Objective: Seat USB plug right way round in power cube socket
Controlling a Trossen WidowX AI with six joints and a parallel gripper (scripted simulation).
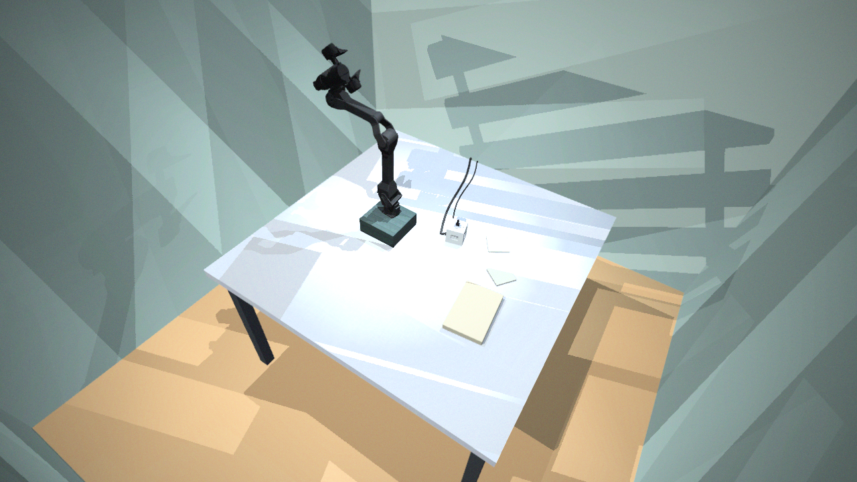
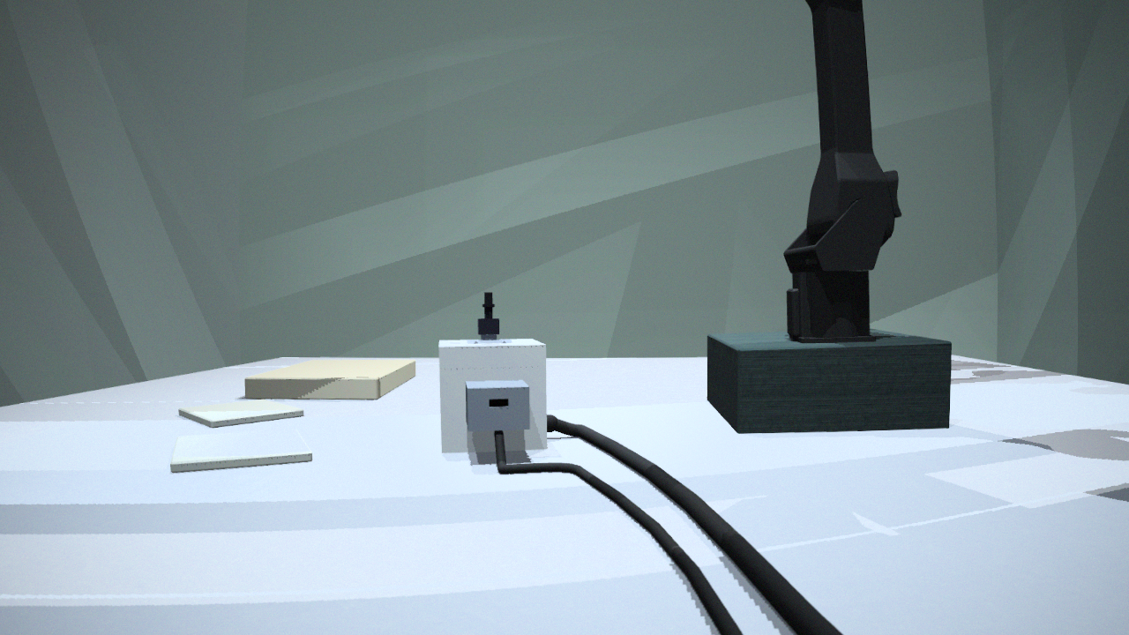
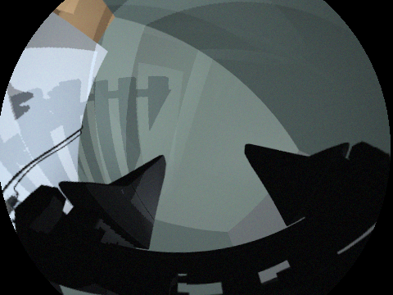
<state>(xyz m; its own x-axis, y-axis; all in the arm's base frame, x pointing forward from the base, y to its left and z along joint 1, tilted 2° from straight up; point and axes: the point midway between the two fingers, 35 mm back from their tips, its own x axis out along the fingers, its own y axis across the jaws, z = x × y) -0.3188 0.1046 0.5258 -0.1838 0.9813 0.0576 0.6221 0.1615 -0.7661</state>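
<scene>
My gripper tip is now 60 cm short of the black USB plug, 4 cm to the left of it and 51 cm above it. From my gripper tip the other things lie so: cream pad: 87 cm ahead, 33 cm to the right, 59 cm below; USB socket: 60 cm ahead, 4 cm to the right, 53 cm below.
</scene>
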